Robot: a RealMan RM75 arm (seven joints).
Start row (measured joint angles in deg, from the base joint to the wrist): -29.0, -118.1, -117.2, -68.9, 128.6, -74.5, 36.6
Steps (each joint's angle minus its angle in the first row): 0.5, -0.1, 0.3, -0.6, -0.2, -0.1, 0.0; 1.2, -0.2, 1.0, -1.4, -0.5, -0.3, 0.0; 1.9, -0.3, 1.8, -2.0, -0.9, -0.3, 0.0; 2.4, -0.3, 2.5, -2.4, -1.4, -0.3, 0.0; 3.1, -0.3, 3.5, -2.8, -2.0, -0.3, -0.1; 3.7, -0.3, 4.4, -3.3, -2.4, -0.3, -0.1; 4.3, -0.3, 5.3, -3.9, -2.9, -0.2, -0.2; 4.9, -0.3, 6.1, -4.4, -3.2, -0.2, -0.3; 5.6, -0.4, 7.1, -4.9, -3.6, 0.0, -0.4; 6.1, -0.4, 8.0, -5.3, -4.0, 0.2, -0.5; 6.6, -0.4, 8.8, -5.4, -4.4, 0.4, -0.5; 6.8, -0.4, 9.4, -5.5, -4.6, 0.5, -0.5; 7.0, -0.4, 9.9, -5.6, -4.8, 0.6, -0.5; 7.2, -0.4, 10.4, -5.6, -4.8, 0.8, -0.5; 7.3, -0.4, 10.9, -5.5, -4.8, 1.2, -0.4; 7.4, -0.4, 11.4, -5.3, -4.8, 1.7, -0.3; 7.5, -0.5, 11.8, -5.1, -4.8, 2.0, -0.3
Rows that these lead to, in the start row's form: -28.5, -118.2, -116.9, -69.5, 128.4, -74.6, 36.6; -27.8, -118.3, -116.2, -70.3, 128.1, -74.8, 36.6; -27.1, -118.4, -115.4, -70.9, 127.7, -74.8, 36.6; -26.6, -118.4, -114.7, -71.3, 127.2, -74.8, 36.6; -25.9, -118.4, -113.7, -71.7, 126.6, -74.8, 36.5; -25.3, -118.4, -112.8, -72.2, 126.2, -74.8, 36.5; -24.7, -118.4, -111.9, -72.8, 125.7, -74.7, 36.4; -24.1, -118.4, -111.1, -73.3, 125.4, -74.7, 36.3; -23.4, -118.5, -110.1, -73.8, 125.0, -74.5, 36.2; -22.9, -118.5, -109.2, -74.2, 124.6, -74.3, 36.1; -22.4, -118.5, -108.4, -74.3, 124.2, -74.1, 36.1; -22.2, -118.5, -107.8, -74.4, 124.0, -74.0, 36.1; -22.0, -118.5, -107.3, -74.5, 123.8, -73.9, 36.1; -21.8, -118.5, -106.8, -74.5, 123.8, -73.7, 36.1; -21.7, -118.5, -106.3, -74.4, 123.8, -73.3, 36.2; -21.6, -118.5, -105.8, -74.2, 123.8, -72.8, 36.3; -21.5, -118.6, -105.4, -74.0, 123.8, -72.5, 36.3
